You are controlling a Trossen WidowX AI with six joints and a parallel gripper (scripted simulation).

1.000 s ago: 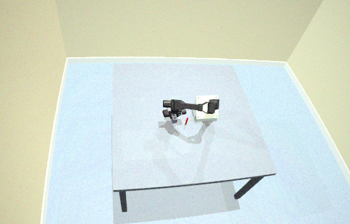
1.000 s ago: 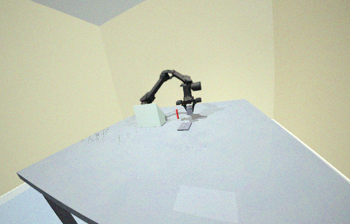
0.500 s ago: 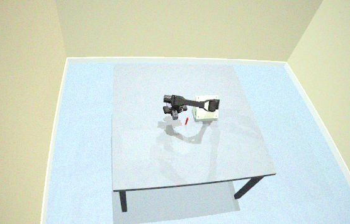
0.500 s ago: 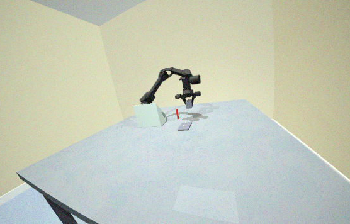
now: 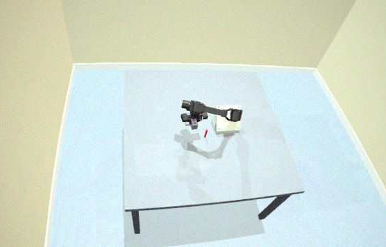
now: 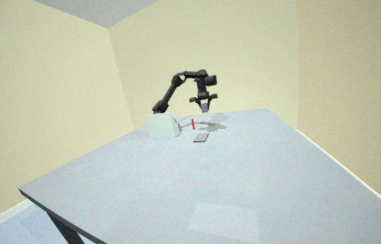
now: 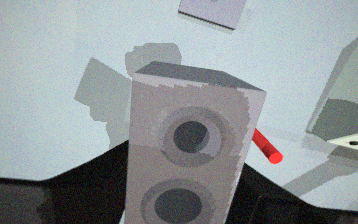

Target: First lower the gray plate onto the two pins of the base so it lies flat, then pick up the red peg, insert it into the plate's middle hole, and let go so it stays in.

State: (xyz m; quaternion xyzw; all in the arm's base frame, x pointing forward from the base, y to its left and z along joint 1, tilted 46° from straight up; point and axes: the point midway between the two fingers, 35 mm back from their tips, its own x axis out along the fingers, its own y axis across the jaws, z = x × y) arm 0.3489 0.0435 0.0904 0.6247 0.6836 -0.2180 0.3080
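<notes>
My gripper tip is now 10 mm past the base, 150 mm to the left of it and 130 mm above it. From my gripper tip the other things lie so: red peg 110 mm behind, 20 mm to the left, 100 mm below; gray plate 30 mm above.
</notes>
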